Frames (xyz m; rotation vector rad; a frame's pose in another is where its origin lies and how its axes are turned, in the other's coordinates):
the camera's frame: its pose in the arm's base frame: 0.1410 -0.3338 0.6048 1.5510 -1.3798 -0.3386
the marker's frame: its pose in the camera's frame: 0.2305 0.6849 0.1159 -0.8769 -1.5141 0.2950
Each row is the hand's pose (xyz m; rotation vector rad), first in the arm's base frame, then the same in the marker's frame.
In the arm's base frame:
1: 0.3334 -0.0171 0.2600 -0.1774 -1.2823 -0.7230
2: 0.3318 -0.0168 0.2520 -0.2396 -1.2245 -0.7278
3: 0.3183 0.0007 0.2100 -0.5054 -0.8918 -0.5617
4: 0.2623 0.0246 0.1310 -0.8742 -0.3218 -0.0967
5: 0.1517 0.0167 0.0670 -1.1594 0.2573 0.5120
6: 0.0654 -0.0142 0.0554 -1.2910 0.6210 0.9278
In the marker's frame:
1: -0.9242 -0.7285 0.2604 0.2184 0.7392 1.1051
2: -0.9246 -0.7366 0.2615 0.1656 0.7309 1.1698
3: -0.9275 -0.7783 0.2840 0.0052 0.7822 1.5870
4: -0.9018 -0.8637 0.3286 -0.1526 0.8649 2.3746
5: -0.8121 -0.9487 0.3621 0.1627 -0.7279 -2.8213
6: -0.7253 -0.9803 0.3639 0.0892 -0.4275 -2.3529

